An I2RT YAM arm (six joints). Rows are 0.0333 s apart.
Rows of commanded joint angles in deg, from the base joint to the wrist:
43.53, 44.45, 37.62, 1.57, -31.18, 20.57
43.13, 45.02, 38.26, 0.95, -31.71, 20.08
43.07, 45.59, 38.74, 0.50, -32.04, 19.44
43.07, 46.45, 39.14, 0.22, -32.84, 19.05
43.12, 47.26, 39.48, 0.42, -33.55, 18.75
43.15, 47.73, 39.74, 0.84, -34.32, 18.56
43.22, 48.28, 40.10, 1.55, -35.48, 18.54
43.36, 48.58, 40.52, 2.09, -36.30, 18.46
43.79, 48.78, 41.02, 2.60, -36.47, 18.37
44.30, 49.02, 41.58, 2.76, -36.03, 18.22
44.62, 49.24, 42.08, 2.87, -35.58, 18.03
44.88, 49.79, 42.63, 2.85, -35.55, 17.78
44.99, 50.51, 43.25, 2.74, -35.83, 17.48
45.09, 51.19, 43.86, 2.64, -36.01, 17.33
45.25, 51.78, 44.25, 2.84, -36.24, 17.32
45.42, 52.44, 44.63, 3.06, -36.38, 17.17
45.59, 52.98, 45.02, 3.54, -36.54, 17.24
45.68, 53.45, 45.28, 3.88, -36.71, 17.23
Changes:
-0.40, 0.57, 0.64, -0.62, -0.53, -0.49
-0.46, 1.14, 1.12, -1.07, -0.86, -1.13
-0.46, 2.00, 1.52, -1.35, -1.66, -1.52
-0.41, 2.81, 1.86, -1.15, -2.37, -1.82
-0.38, 3.28, 2.12, -0.73, -3.14, -2.01
-0.31, 3.83, 2.48, -0.02, -4.30, -2.03
-0.17, 4.13, 2.90, 0.52, -5.12, -2.11
0.26, 4.33, 3.40, 1.03, -5.29, -2.20
0.77, 4.57, 3.96, 1.19, -4.85, -2.35
1.09, 4.79, 4.46, 1.30, -4.40, -2.54
1.35, 5.34, 5.01, 1.28, -4.37, -2.79
1.46, 6.06, 5.63, 1.17, -4.65, -3.09
1.56, 6.74, 6.24, 1.07, -4.83, -3.24
1.72, 7.33, 6.63, 1.27, -5.06, -3.25
1.89, 7.99, 7.01, 1.49, -5.20, -3.40
2.06, 8.53, 7.40, 1.97, -5.36, -3.33
2.15, 9.00, 7.66, 2.31, -5.53, -3.34

